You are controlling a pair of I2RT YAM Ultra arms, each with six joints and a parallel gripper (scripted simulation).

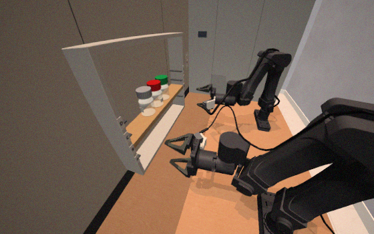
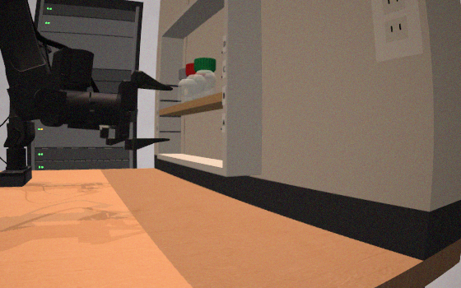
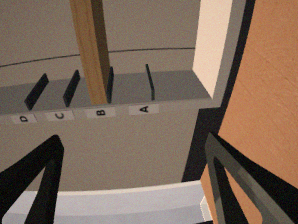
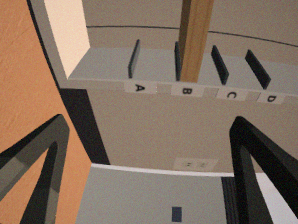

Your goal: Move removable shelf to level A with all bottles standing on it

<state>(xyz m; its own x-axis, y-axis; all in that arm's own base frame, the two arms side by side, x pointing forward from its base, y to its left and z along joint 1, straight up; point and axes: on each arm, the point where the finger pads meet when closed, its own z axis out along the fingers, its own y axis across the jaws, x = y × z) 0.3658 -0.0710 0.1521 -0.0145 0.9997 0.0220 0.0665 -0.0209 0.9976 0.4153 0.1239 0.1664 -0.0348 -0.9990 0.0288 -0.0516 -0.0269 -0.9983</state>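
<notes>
Right now the green-capped bottle is 130 mm ahead of my right hand, 150 mm to the left of it and 90 mm above it. The rest, counted from my right hand: wall rack 120 mm ahead, 200 mm to the left, 100 mm above; then wooden shelf 120 mm ahead, 200 mm to the left, 30 mm above; then grey-capped bottle 120 mm ahead, 280 mm to the left, 90 mm above.
Right now my left hand is 15 cm short of the grey-capped bottle, 11 cm to the left of it and 9 cm below it. From my left hand the other things lie so: green-capped bottle (24 cm to the right, 16 cm ahead, 9 cm above); wall rack (18 cm to the right, 15 cm ahead, 10 cm above); wooden shelf (18 cm to the right, 15 cm ahead, 4 cm above).
</notes>
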